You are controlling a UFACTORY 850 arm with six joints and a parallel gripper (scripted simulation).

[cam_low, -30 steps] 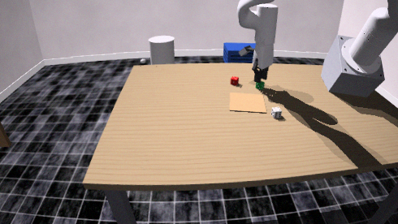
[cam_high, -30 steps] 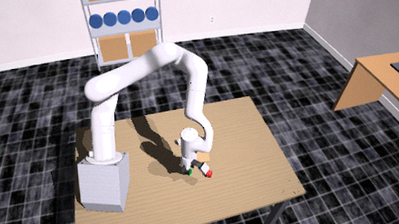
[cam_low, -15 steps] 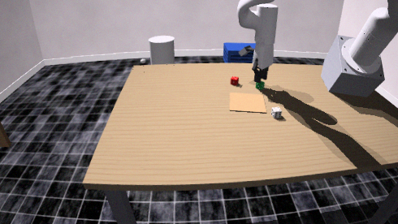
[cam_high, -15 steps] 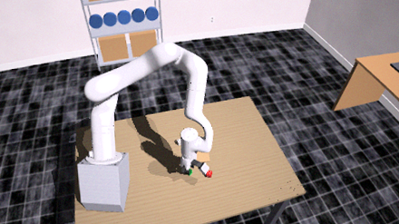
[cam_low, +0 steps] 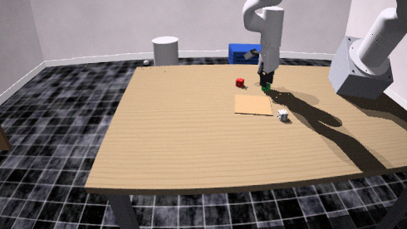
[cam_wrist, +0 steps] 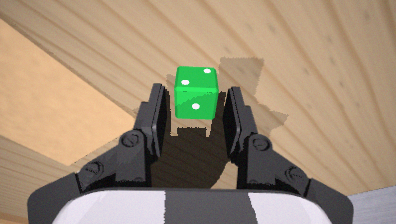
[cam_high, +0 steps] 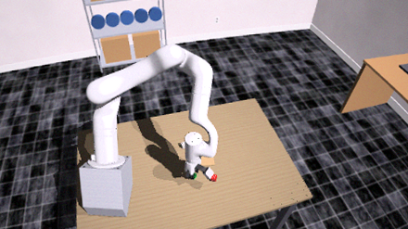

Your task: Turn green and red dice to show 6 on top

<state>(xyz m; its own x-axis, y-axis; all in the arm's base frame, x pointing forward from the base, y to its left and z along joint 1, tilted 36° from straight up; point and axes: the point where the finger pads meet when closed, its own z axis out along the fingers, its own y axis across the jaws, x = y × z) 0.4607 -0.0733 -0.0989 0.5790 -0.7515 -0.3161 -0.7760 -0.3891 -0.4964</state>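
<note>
Right now the green die is 3 cm below my hand. Also, from my hand: red die (10 cm ahead, 5 cm to the right, 3 cm below); then tan mat (10 cm ahead, 12 cm to the left, 4 cm below); then white die (2 cm ahead, 23 cm to the left, 3 cm below).
</note>
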